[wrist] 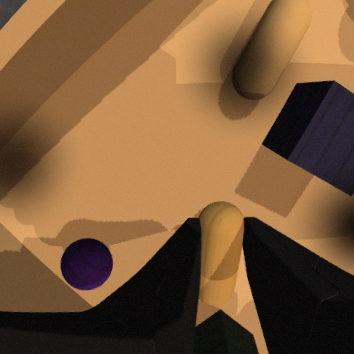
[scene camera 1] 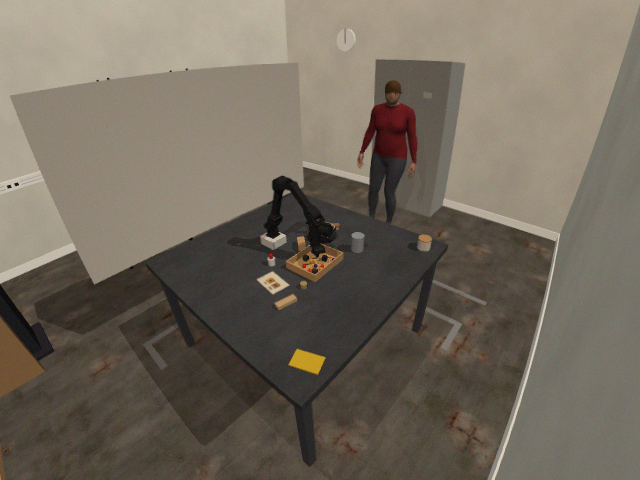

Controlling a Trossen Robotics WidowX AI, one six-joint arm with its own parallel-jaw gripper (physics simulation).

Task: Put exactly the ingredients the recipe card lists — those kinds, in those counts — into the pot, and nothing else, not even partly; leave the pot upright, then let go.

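Where they show: gripper, fingertip midpoint: (wrist: 220, 228) (scene camera 1: 317, 256); arm's base, link origin: (scene camera 1: 272, 234).
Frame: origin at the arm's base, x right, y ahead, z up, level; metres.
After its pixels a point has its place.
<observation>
My gripper (scene camera 1: 317, 251) {z -0.038, x -0.010, y 0.322 m} (wrist: 220, 228) {z -0.038, x -0.010, y 0.322 m} is low inside the wooden tray (scene camera 1: 299, 271) {z -0.032, x 0.159, y 0.332 m}. Its fingers are shut on a tan capsule (wrist: 220, 255) {z -0.030, x -0.006, y 0.317 m}, touching both its sides. A second tan capsule (wrist: 274, 47) {z -0.033, x -0.047, y 0.372 m} lies farther up in the wrist view, beside a dark blue block (wrist: 325, 135) {z -0.023, x -0.020, y 0.366 m}. A purple ball (wrist: 86, 264) {z -0.030, x -0.035, y 0.280 m} lies left of the fingers, and a dark green block (wrist: 225, 332) {z -0.034, x 0.028, y 0.293 m} shows between them at the bottom. The recipe card (scene camera 1: 272, 282) {z -0.050, x 0.290, y 0.261 m} lies flat in front of the tray; its pictures are too small to read. A grey cylindrical vessel (scene camera 1: 357, 242) {z 0.018, x -0.182, y 0.478 m}, seemingly the pot, stands upright right of the tray.
A white bottle with a red top (scene camera 1: 271, 260) {z -0.017, x 0.183, y 0.158 m} stands left of the tray. A wooden block (scene camera 1: 301, 243) {z -0.010, x -0.033, y 0.194 m} stands behind it. A small brass-coloured cylinder (scene camera 1: 303, 284) {z -0.030, x 0.231, y 0.415 m} and a wooden bar (scene camera 1: 285, 302) {z -0.034, x 0.375, y 0.423 m} are in front. A cream jar (scene camera 1: 424, 242) {z 0.005, x -0.415, y 0.793 m} stands near the right corner, a yellow sheet (scene camera 1: 307, 361) {z -0.048, x 0.565, y 0.695 m} near the front.
</observation>
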